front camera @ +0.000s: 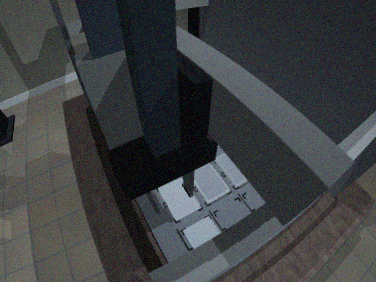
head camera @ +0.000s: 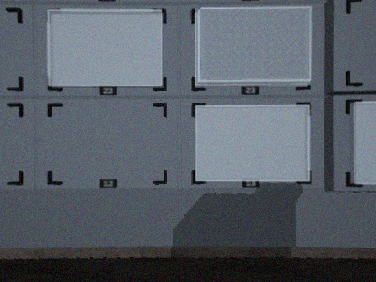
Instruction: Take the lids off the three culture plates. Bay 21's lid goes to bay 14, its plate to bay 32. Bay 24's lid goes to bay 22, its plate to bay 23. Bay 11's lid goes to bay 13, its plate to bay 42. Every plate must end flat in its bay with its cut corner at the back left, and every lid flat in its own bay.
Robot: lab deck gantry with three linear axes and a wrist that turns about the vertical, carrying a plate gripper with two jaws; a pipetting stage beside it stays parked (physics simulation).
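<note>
My gripper hangs low over the deck in the front view; one jaw shows clearly, the other is dim. It looks open and holds nothing visible. Bay 22's lid lies flat in its marks in the head view. Bay 23's plate lies flat without a lid. Bay 13's lid lies flat. Bay 14's lid lies flat, cut off at the head view's right edge. Bays 32 and 42 do not show. Cut corners are too small to tell.
Another plate lies behind bay 23's plate in the front view. The dark gripper body and column hide much of the deck. A grey curved rail crosses the right side. Bay 12's corner marks show in the head view.
</note>
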